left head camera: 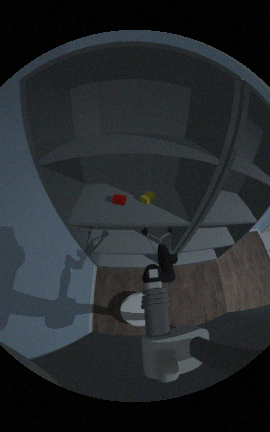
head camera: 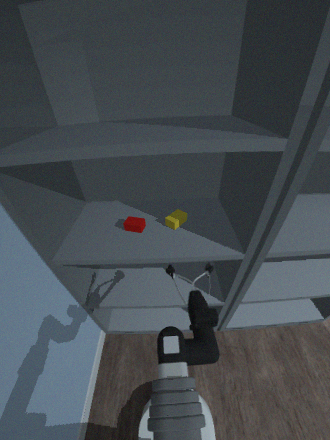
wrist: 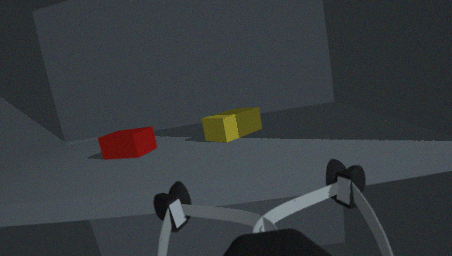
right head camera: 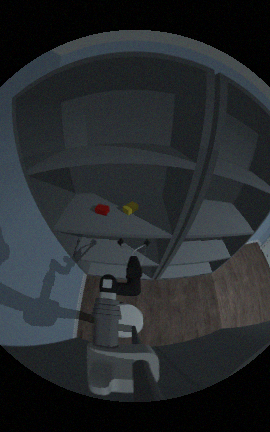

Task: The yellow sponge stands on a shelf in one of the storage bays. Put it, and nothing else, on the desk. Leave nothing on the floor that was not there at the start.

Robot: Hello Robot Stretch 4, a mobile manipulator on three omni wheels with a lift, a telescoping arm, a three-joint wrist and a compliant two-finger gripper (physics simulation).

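Pixels of known places: gripper, fingertip midpoint: (left head camera: 156,228) (head camera: 188,265) (wrist: 256,186) (right head camera: 133,239); robot's base, origin of the base link: (left head camera: 138,308) (right head camera: 124,319).
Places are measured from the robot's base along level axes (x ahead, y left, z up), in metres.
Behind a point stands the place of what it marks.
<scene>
The yellow sponge (head camera: 176,219) {x 0.740, y -0.065, z 1.008 m} (left head camera: 147,197) {x 0.736, y -0.061, z 1.008 m} (right head camera: 130,208) {x 0.737, y -0.071, z 1.004 m} (wrist: 232,125) {x 0.728, y -0.068, z 0.989 m} lies on a middle shelf (head camera: 100,245) {x 0.640, y 0.299, z 0.963 m} (wrist: 280,170) {x 0.543, y -0.120, z 0.963 m} of the left storage bay, partly in shadow. My gripper (head camera: 190,270) {x 0.497, y -0.090, z 0.969 m} (left head camera: 157,231) {x 0.497, y -0.090, z 0.969 m} (right head camera: 133,243) {x 0.497, y -0.090, z 0.969 m} (wrist: 256,186) {x 0.497, y -0.090, z 0.969 m} is open and empty, in front of the shelf's front edge. In the wrist view the sponge shows above and beyond the gap between the two fingertips, farther back on the shelf. The desk does not show in these views.
A red block (head camera: 135,224) {x 0.722, y 0.135, z 1.008 m} (left head camera: 119,200) {x 0.716, y 0.136, z 1.002 m} (right head camera: 102,209) {x 0.720, y 0.128, z 1.007 m} (wrist: 127,143) {x 0.712, y 0.127, z 0.991 m} lies on the same shelf, left of the sponge. A divider (head camera: 272,210) {x 0.529, y -0.370, z 1.191 m} stands at the bay's right. Another shelf (head camera: 150,145) {x 0.546, y 0.020, z 1.412 m} is above. A blue wall (head camera: 30,280) {x 0.472, y 0.557, z 0.955 m} is at the left.
</scene>
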